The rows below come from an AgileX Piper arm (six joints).
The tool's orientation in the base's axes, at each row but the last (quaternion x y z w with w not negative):
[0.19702 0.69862 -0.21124 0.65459]
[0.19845 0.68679 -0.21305 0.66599]
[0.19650 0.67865 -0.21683 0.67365]
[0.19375 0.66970 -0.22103 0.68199]
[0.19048 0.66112 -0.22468 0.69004]
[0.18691 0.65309 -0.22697 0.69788]
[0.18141 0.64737 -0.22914 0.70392]
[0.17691 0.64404 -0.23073 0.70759]
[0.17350 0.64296 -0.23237 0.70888]
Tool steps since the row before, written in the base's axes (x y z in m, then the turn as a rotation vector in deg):
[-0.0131 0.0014 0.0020 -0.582 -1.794 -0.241]
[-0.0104 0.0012 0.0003 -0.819 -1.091 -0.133]
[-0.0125 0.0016 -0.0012 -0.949 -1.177 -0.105]
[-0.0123 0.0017 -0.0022 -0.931 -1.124 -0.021]
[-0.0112 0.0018 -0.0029 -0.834 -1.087 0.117]
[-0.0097 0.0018 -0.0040 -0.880 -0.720 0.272]
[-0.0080 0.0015 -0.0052 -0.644 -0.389 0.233]
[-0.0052 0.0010 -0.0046 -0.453 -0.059 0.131]
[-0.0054 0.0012 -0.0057 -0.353 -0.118 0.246]
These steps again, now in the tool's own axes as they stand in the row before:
[-0.0011 -0.0061 -0.0118 0.281 -1.807 0.521]
[0.0000 -0.0048 -0.0093 0.173 -1.358 -0.069]
[0.0013 -0.0056 -0.0113 0.149 -1.503 -0.129]
[0.0021 -0.0054 -0.0112 0.063 -1.451 -0.141]
[0.0025 -0.0047 -0.0104 -0.074 -1.371 -0.075]
[0.0034 -0.0038 -0.0093 -0.257 -1.099 -0.305]
[0.0046 -0.0030 -0.0080 -0.234 -0.691 -0.296]
[0.0041 -0.0018 -0.0054 -0.153 -0.306 -0.329]
[0.0052 -0.0017 -0.0058 -0.255 -0.306 -0.201]

